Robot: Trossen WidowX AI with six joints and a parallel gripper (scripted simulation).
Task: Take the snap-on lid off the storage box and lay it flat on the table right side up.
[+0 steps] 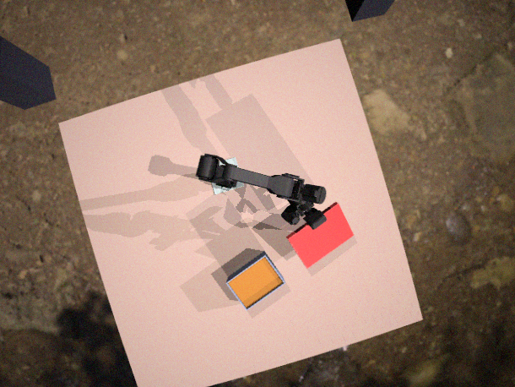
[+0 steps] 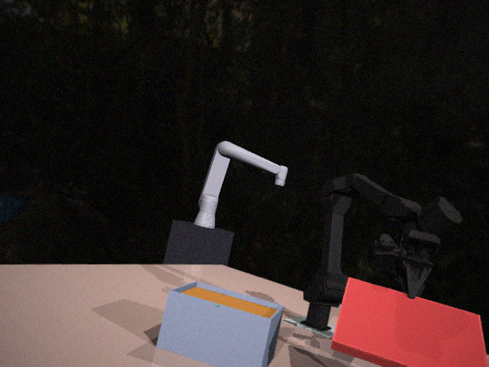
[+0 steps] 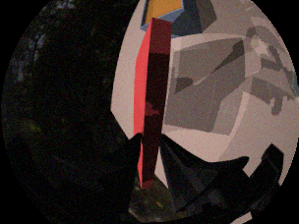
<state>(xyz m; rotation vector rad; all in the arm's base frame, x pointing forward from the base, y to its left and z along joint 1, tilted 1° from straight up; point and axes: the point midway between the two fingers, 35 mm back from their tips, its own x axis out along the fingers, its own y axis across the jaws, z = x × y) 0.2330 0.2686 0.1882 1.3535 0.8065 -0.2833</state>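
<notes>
The red lid lies 70 mm ahead of my gripper tip, 20 mm to the left of it and 40 mm below it. Also, from my gripper tip: storage box (180 mm ahead, 270 mm to the right, 120 mm below).
</notes>
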